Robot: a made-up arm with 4 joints. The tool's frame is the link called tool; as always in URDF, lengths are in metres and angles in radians.
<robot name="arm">
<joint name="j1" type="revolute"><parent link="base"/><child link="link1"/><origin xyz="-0.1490 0.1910 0.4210" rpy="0.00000 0.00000 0.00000"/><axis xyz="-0.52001 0.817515 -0.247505"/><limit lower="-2.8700" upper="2.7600" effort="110" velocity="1.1"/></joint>
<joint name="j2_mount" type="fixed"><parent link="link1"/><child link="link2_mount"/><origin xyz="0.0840 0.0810 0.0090" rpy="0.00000 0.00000 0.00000"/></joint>
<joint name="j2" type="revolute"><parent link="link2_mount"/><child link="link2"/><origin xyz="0.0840 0.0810 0.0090" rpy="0.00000 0.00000 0.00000"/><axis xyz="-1 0 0"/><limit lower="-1.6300" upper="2.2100" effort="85" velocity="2.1"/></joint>
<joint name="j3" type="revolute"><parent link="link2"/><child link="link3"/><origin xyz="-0.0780 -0.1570 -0.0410" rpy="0.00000 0.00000 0.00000"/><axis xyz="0 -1 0"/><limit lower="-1.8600" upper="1.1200" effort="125" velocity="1.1"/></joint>
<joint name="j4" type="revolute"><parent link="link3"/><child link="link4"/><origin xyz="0.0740 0.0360 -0.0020" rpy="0.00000 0.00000 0.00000"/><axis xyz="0 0 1"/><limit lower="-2.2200" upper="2.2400" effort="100" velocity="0.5"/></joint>
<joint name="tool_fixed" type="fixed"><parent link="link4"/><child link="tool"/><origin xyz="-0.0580 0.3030 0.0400" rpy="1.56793 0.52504 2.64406"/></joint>
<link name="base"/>
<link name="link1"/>
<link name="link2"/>
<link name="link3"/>
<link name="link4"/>
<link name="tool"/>
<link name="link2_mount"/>
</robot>
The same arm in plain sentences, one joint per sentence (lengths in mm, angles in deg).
The arm has four revolute joints in a row. What follows holds with every joint at zero, and every direction is one of the base frame's.
Joint 1 is mounted 149 mm along -x and 191 mm along +y and 421 mm along +z from the base frame's origin and turns about the direction (-0.52001, 0.817515, -0.247505), from -164.44 to 158.14 deg.
Joint 2 is mounted 168 mm along +x and 162 mm along +y and 18 mm along +z from joint 1 and turns about -x, from -93.39 to 126.62 deg.
Joint 3 is mounted 78 mm along -x and 157 mm along -y and 41 mm along -z from joint 2 and turns about -y, from -106.57 to 64.17 deg.
Joint 4 is mounted 74 mm along +x and 36 mm along +y and 2 mm along -z from joint 3 and turns about +z, from -127.2 to 128.34 deg.
The tool frame, which is the frame that the pose is given for, is mounted 58 mm along -x and 303 mm along +y and 40 mm along +z from joint 4; its axes are the base frame's turned by roll 89.84, pitch 30.08 and yaw 151.49 deg (as in URDF: about the fixed x, then y, then z).

